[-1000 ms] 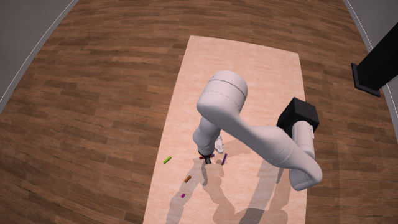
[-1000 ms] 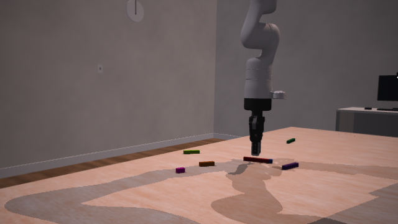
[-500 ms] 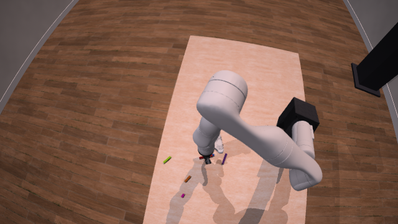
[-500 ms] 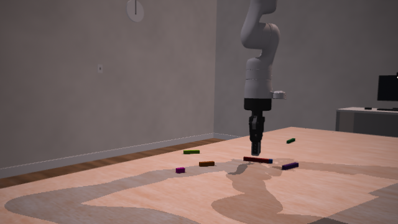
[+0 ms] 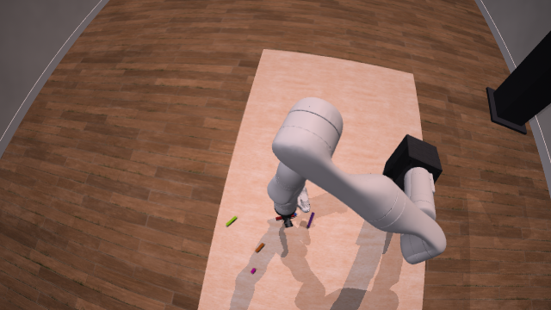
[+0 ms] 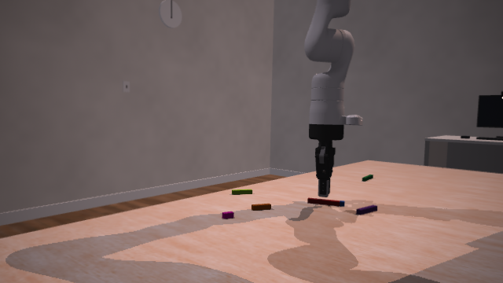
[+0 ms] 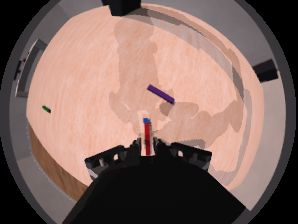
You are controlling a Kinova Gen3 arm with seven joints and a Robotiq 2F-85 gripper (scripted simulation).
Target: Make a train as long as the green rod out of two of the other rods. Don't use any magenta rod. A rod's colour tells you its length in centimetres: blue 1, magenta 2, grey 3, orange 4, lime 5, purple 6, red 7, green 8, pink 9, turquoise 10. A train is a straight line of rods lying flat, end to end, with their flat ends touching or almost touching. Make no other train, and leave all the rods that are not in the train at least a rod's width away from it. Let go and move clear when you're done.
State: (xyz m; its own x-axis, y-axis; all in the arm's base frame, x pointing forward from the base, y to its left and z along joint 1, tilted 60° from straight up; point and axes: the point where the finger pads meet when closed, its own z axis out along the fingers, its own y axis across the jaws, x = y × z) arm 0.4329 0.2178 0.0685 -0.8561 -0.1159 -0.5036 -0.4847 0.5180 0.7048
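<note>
Now: hand 3 cm above the red rod. From my hand the other things lie so: orange rod 5 cm ahead, 14 cm to the left, 3 cm below; blue rod 3 cm behind, 2 cm to the right, 3 cm below; purple rod 10 cm behind, 2 cm to the right, 3 cm below.
</note>
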